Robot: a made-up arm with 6 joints.
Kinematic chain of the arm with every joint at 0, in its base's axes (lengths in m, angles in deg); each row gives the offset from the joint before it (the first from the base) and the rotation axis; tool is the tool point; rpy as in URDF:
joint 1: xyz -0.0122 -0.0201 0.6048 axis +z
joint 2: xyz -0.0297 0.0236 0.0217 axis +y
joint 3: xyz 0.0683 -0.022 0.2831 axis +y
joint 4: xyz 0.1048 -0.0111 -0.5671 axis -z
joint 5: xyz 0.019 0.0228 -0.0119 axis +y
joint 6: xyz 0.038 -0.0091 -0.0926 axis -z
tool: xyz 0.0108 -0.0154 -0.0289 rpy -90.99 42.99 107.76
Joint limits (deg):
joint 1: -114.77..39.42
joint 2: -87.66..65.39
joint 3: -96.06..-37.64
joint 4: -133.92..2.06
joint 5: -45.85..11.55
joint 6: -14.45..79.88
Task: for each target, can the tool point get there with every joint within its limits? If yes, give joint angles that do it. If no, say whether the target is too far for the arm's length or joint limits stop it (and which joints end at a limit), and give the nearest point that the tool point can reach.
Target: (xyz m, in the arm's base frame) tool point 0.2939 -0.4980 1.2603
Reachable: yes | joints -60.43 -20.33 -86.78 -48.19 5.06 4.19
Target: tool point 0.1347 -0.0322 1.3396
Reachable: yes | joints -41.53 -69.07 -70.40 -115.94 -29.97 55.51
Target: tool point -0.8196 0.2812 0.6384
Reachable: no: joint limits stop it (at a limit: joint 2, joint 3, joint 5, joint 6) | nearest point -0.5719 0.1888 1.3150 | short by 0.726 m
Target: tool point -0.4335 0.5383 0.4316
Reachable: no: joint limits stop it (at a limit: joint 1, joint 3, joint 5, joint 6) | nearest point 0.0027 0.1561 0.1194 | short by 0.659 m
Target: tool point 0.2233 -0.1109 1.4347
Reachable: yes | joints -31.39 -42.01 -83.58 -30.49 -34.58 49.70
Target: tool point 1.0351 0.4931 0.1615
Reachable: no: too far | nearest point 0.7291 0.3431 0.2940 | short by 0.366 m
